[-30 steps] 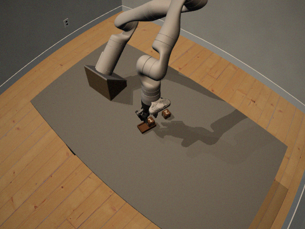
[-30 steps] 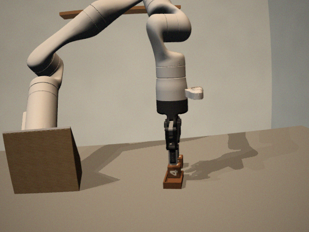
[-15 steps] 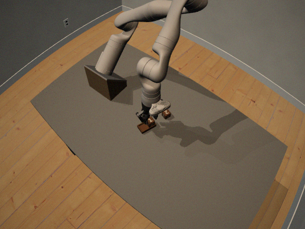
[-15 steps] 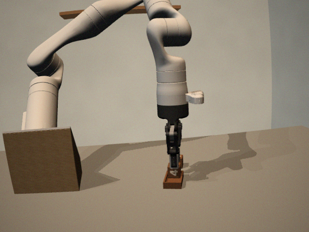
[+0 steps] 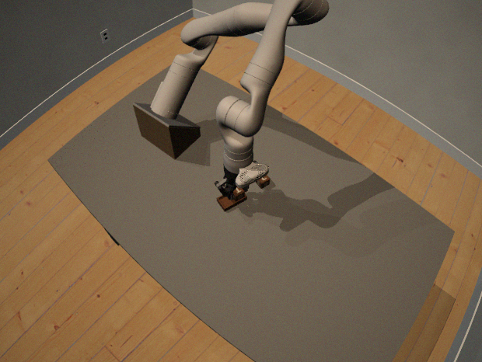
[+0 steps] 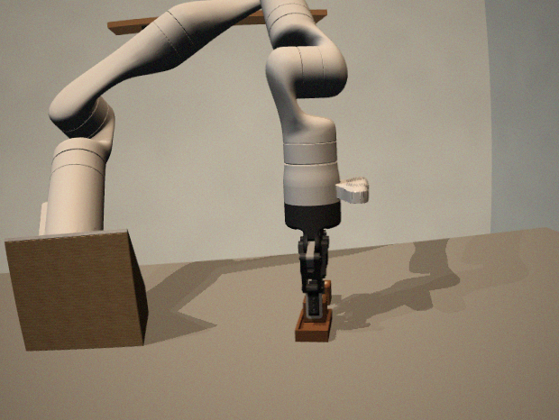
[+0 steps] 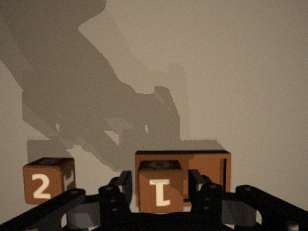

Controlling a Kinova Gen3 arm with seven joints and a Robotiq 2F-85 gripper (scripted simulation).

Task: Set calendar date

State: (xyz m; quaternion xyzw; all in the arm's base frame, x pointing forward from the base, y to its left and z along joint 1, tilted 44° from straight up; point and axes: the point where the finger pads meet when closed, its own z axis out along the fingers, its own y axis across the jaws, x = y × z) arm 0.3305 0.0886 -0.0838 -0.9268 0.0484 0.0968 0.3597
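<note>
Right now my hand is 1 cm past the brown tray, 2 cm to the left of it and 3 cm above it. The rest, counted from my hand: brown cube: 1 cm ahead, 9 cm to the left, 2 cm below.
</note>
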